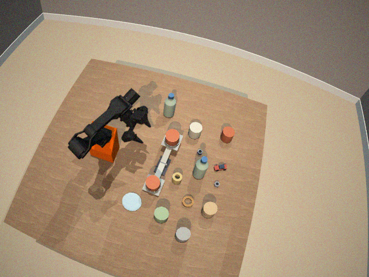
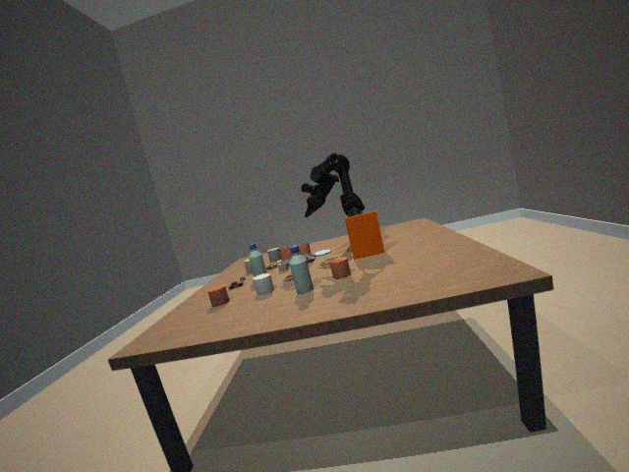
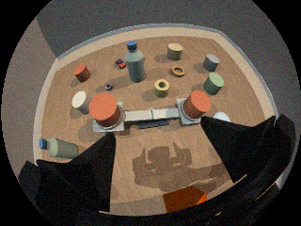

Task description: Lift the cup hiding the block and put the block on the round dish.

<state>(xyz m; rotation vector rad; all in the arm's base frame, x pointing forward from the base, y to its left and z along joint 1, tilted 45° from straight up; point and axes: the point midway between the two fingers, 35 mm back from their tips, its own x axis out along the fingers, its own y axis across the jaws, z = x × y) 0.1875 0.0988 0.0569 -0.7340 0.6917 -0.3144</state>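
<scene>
Right now my gripper tip is 9 cm short of the cup, 16 cm to the left of it and 18 cm above it. From my gripper tip the other things lie so: round pale blue dish (1 cm ahead, 26 cm to the right, 24 cm below); balance (10 cm ahead, 1 cm to the right, 22 cm below); balance beam (10 cm ahead, 1 cm to the right, 20 cm below).
</scene>
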